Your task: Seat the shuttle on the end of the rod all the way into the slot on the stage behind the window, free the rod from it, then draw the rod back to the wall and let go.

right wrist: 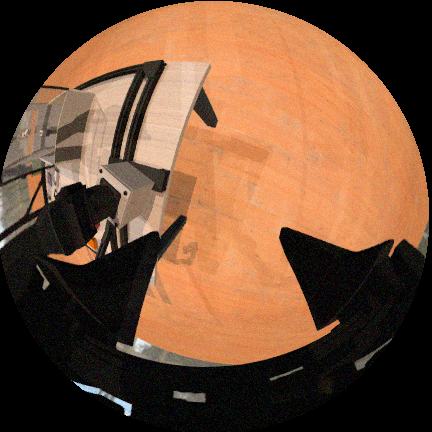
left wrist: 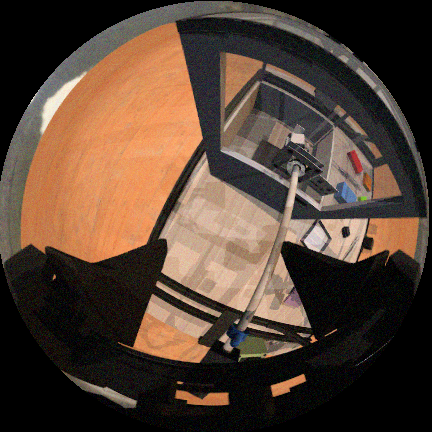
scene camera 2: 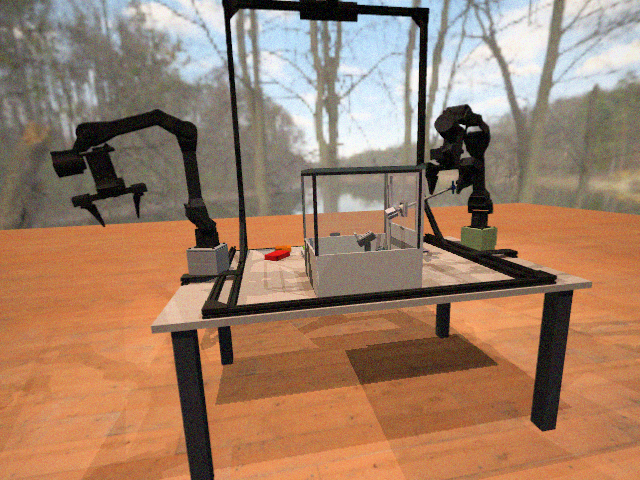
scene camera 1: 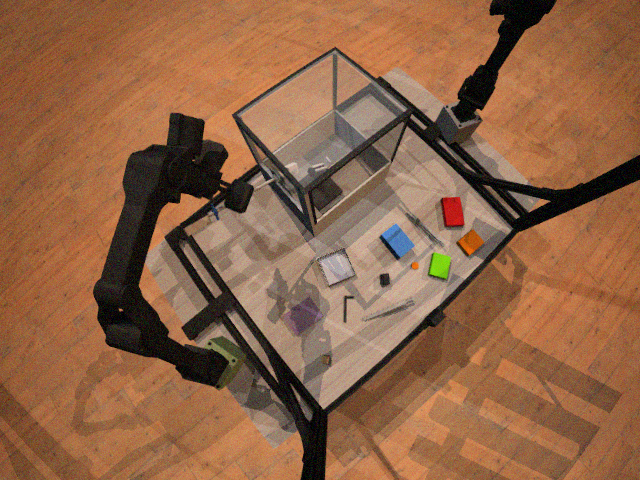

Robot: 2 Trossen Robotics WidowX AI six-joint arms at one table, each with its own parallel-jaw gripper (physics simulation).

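Seen in the pictures: left gripper, fingertip midpoint: (left wrist: 226,246) (scene camera 2: 443,194) (scene camera 1: 227,188); right gripper, fingertip midpoint: (right wrist: 221,235) (scene camera 2: 122,222); left arm's base at its link origin: (scene camera 2: 479,227) (scene camera 1: 213,364); right arm's base at its link origin: (right wrist: 107,197) (scene camera 2: 207,246) (scene camera 1: 463,112).
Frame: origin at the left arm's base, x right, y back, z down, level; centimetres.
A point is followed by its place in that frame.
Observation:
The pale rod (scene camera 1: 264,183) @(x -9.8, y -47.1, z -14.3 cm) (scene camera 2: 439,193) @(x -12.8, y -39.3, z -16.7 cm) (left wrist: 274,250) @(x -12.1, y -41.1, z -16.4 cm) slants through the dark-framed window wall (left wrist: 245,187) @(x -11.7, y -51.3, z 5.6 cm), with a blue collar (scene camera 1: 214,211) @(x -13.7, y -34.5, z -19.2 cm) (scene camera 2: 453,187) @(x -14.6, y -35.0, z -18.4 cm) (left wrist: 236,335) @(x -14.4, y -35.4, z -19.6 cm) near its outer end. The shuttle (scene camera 2: 392,212) @(x -8.6, y -55.1, z -11.5 cm) (left wrist: 297,137) @(x -7.8, y -55.4, z -12.1 cm), a pale block, is at the rod's inner end, raised inside the case. The grey slotted stage (scene camera 2: 366,238) stands lower and apart from it. My left gripper (scene camera 2: 446,186) @(x -16.0, y -41.0, z -16.7 cm) (left wrist: 226,246) @(x -16.0, y -41.0, z -16.7 cm) is open outside the wall; the rod crosses the gap between its fingertips in the left wrist view, unheld. My right gripper (scene camera 2: 120,221) @(x 25.8, y -129.1, z -11.8 cm) (right wrist: 221,235) @(x 25.8, y -129.1, z -11.8 cm) is open and empty, away from the table.
The glass-sided case (scene camera 2: 368,271) @(x -15.8, y -69.9, z 3.2 cm) stands at the table's edge. A blue block (scene camera 1: 397,241) @(x 26.4, y -57.0, z 5.6 cm), red block (scene camera 1: 452,211) @(x 37.9, y -75.8, z 7.6 cm), green block (scene camera 1: 439,266) @(x 41.6, y -57.3, z 7.6 cm) and orange block (scene camera 1: 470,242) @(x 47.3, y -69.4, z 7.6 cm) lie beside it. A small framed tray (scene camera 1: 336,266) @(x 14.1, y -41.6, z 9.6 cm), a purple square (scene camera 1: 303,315) @(x 13.2, y -23.7, z 8.8 cm) and a hex key (scene camera 1: 345,310) @(x 23.2, y -31.4, z 9.1 cm) lie nearby.

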